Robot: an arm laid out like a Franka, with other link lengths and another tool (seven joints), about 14 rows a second.
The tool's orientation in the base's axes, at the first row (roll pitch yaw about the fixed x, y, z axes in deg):
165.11, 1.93, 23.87
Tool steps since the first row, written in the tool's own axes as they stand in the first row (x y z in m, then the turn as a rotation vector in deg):
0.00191, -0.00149, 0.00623, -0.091, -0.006, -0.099
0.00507, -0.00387, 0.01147, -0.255, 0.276, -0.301
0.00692, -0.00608, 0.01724, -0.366, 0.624, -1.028
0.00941, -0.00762, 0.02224, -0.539, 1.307, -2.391
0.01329, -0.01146, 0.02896, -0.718, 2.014, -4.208
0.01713, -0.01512, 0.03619, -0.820, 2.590, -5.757
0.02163, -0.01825, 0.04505, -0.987, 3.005, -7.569
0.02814, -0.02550, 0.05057, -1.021, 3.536, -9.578
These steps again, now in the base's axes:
0.00161, 0.00054, -0.00646, -0.093, -0.007, 0.097
0.00394, 0.00261, -0.01224, -0.145, -0.271, 0.370
0.00518, 0.00387, -0.01845, -0.162, -0.442, 1.165
0.00721, 0.00499, -0.02375, -0.149, -0.775, 2.663
0.00972, 0.00828, -0.03136, -0.165, -1.019, 4.606
0.01231, 0.01126, -0.03941, -0.143, -1.183, 6.253
0.01583, 0.01363, -0.04893, -0.265, -1.166, 8.116
0.01930, 0.02128, -0.05634, -0.233, -1.149, 10.194

